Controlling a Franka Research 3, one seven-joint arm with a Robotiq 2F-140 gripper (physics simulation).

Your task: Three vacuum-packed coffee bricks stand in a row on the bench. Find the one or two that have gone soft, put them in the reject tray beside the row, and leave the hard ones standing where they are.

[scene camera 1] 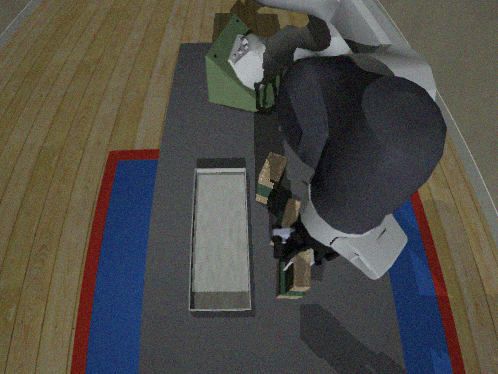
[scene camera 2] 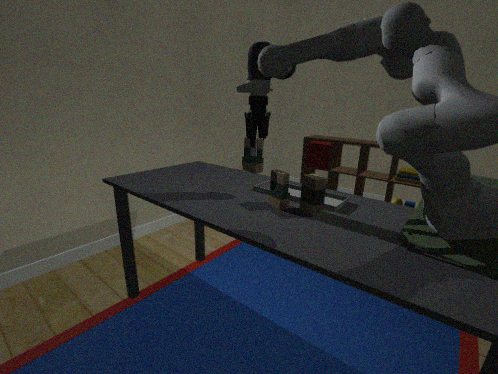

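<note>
My gripper [scene camera 1: 300,261] [scene camera 2: 254,146] is shut on a coffee brick [scene camera 1: 295,281] [scene camera 2: 252,164], tan with a dark green band. It holds this brick upright, lifted above the bench near the row's far end from the robot's base. A middle brick [scene camera 1: 291,212] [scene camera 2: 280,189] and a third brick [scene camera 1: 271,177] [scene camera 2: 313,192] stand upright on the bench, apart from each other. In scene camera 1 the gripper and arm partly cover the middle brick. The long pale reject tray [scene camera 1: 220,232] [scene camera 2: 332,201] lies beside the row; no brick shows in it in scene camera 1.
The grey bench [scene camera 1: 215,345] [scene camera 2: 175,182] carries a green wedge-shaped block [scene camera 1: 222,82] near the robot's base. The dark arm [scene camera 1: 370,145] [scene camera 2: 330,47] hangs over the bench. A brown shelf unit [scene camera 2: 306,156] stands behind the bench. A blue mat with red edges lies below.
</note>
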